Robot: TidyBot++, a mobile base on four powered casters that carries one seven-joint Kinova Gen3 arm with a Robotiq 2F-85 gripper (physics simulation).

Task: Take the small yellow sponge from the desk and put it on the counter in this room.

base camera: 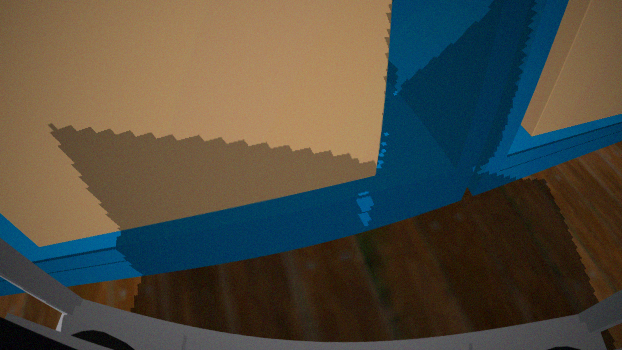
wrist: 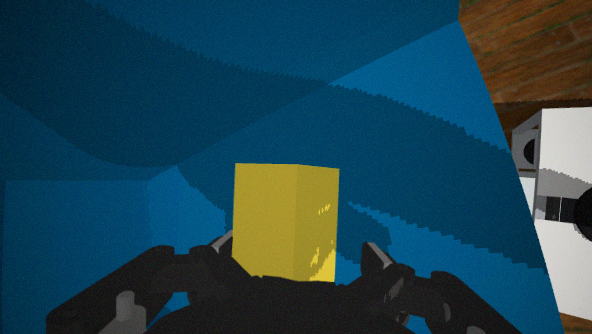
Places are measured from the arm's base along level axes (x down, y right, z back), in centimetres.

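Pixels of known places: gripper, fingertip midpoint: (wrist: 300,250).
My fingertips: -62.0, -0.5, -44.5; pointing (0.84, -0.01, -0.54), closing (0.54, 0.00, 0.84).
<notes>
Ahead of a thing's pixels: the offset from my fingertips to its top centre, as dx, dy, dz. "spot": to the spot under its first point. Level surfaces: height alone.
The yellow sponge @[-3.9, +0.8, -0.5] (wrist: 270,220) is a yellow block in the lower middle of the wrist view, turned so that two of its faces show. It is at the blue surface @[dx +2.6] (wrist: 425,200) that I take for the counter top; whether it rests flat there I cannot tell. My gripper (wrist: 300,250) is open, with one finger on each side of the sponge; a gap shows between the sponge and the right finger. The gripper's dark body hides the sponge's near end. The sponge and the gripper do not show in the base camera view. The desk cannot be made out.
In the base camera view a blue cabinet with tan panels @[spot: +79.9, -7.9, +14.1] (base camera: 225,90) stands close in front of the base's grey rim @[spot: +101.6, +0.2, +26.8] (base camera: 325,340). A strip of wooden floor @[dx +101.7] (base camera: 320,285) lies between them. In the wrist view the white and grey robot base (wrist: 565,150) shows beyond the blue surface's right edge.
</notes>
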